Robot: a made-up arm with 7 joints. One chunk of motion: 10 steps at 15 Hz.
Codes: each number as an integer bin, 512 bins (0 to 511) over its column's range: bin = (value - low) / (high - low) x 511, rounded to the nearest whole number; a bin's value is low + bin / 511 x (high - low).
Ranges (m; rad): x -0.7..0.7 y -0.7..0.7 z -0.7..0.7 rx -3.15..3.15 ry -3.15..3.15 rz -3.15..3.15
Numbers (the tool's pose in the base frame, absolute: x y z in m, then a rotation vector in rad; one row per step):
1: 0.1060 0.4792 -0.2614 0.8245 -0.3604 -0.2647
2: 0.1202 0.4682 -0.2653 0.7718 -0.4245 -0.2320
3: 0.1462 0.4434 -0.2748 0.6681 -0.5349 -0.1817
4: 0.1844 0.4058 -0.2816 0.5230 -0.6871 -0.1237
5: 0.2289 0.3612 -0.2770 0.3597 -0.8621 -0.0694
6: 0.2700 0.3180 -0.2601 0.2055 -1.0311 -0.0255
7: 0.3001 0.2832 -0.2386 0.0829 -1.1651 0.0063
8: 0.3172 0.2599 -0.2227 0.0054 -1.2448 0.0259
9: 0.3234 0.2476 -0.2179 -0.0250 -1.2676 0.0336
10: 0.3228 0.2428 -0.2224 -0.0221 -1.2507 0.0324
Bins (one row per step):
1: 294 430 160 322 226 234
2: 299 426 159 318 221 237
3: 309 417 155 310 212 241
4: 323 404 153 298 200 245
5: 339 387 154 285 186 250
6: 354 372 161 272 172 253
7: 365 359 168 262 161 256
8: 371 350 174 256 155 258
9: 374 346 176 253 153 258
10: 373 344 174 254 154 258

